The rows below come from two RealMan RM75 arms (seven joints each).
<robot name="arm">
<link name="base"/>
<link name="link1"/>
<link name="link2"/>
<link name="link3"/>
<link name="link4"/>
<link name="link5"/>
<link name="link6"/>
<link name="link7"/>
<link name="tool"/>
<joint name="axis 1" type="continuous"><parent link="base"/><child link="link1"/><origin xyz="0 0 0.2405" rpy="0 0 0"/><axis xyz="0 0 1"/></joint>
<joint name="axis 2" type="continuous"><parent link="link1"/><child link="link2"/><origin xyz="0 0 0" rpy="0 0 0"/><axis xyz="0 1 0"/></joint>
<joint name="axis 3" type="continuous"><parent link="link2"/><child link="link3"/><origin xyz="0 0 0.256" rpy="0 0 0"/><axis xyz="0 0 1"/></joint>
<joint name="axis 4" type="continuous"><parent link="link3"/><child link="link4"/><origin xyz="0 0 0" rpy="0 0 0"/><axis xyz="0 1 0"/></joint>
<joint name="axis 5" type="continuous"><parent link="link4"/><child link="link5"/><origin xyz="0 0 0.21" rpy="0 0 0"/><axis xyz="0 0 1"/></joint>
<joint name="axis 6" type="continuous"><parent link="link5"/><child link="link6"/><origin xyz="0 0 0" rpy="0 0 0"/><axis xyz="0 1 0"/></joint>
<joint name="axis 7" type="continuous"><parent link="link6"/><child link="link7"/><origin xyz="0 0 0.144" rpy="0 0 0"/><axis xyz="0 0 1"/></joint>
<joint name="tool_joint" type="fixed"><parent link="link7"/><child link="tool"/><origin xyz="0 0 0" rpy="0 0 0"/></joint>
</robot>
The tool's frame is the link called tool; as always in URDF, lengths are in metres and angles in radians. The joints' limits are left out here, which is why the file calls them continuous.
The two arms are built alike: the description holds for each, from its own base.
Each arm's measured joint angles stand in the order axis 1, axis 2, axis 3, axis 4, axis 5, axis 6, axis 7.
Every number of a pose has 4 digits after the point. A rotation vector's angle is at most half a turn.
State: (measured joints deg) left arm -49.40 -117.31 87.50 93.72 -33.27 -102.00 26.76; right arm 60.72 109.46 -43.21 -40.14 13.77 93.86 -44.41
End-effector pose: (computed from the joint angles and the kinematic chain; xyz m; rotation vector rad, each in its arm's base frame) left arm -0.0440 0.3440 0.0132 -2.7066 -0.3774 0.5480; right arm 0.1939 0.4281 0.0676 -2.5211 1.2224 -0.5666
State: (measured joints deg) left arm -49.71 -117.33 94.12 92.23 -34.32 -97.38 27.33; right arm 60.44 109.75 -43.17 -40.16 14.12 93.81 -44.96
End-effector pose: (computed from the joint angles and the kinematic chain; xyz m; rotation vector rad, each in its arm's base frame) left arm -0.0378 0.3379 -0.0116 -2.7467 -0.2471 0.5717; right arm 0.1947 0.4267 0.0649 -2.5342 1.2186 -0.5610
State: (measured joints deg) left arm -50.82 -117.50 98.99 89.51 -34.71 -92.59 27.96; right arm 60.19 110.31 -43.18 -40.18 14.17 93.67 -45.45
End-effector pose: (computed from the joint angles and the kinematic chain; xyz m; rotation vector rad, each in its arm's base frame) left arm -0.0328 0.3365 -0.0329 -2.7673 -0.1474 0.5808; right arm 0.1956 0.4247 0.0604 -2.5473 1.2140 -0.5619
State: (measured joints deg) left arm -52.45 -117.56 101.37 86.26 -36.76 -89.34 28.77; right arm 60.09 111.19 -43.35 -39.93 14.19 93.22 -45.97
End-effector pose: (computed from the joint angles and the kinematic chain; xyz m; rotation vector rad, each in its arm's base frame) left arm -0.0280 0.3362 -0.0481 -2.8053 -0.0972 0.5744; right arm 0.1955 0.4225 0.0525 -2.5662 1.2049 -0.5657
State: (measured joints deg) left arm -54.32 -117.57 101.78 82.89 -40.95 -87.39 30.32; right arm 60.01 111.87 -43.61 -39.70 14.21 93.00 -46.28
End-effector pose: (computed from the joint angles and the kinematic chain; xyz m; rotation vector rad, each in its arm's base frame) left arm -0.0214 0.3349 -0.0586 -2.8740 -0.0772 0.5439; right arm 0.1954 0.4202 0.0462 -2.5814 1.2002 -0.5725
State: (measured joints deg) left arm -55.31 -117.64 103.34 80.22 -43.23 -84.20 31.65; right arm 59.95 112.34 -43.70 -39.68 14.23 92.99 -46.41
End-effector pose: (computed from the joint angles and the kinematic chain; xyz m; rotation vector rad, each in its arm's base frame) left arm -0.0183 0.3347 -0.0699 -2.9074 -0.0435 0.5153; right arm 0.1951 0.4186 0.0423 -2.5913 1.1993 -0.5750
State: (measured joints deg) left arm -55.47 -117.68 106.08 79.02 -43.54 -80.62 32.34; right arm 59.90 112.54 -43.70 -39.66 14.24 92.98 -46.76
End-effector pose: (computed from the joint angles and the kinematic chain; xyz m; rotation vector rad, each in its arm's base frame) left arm -0.0180 0.3335 -0.0807 -2.9075 0.0112 0.5005; right arm 0.1951 0.4178 0.0406 -2.5992 1.1938 -0.5764
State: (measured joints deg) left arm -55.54 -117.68 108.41 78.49 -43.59 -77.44 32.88; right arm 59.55 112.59 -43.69 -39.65 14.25 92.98 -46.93
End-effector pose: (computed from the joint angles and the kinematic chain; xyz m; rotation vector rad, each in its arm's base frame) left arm -0.0164 0.3323 -0.0890 -2.9021 0.0664 0.4796; right arm 0.1976 0.4164 0.0402 -2.5997 1.1990 -0.5778
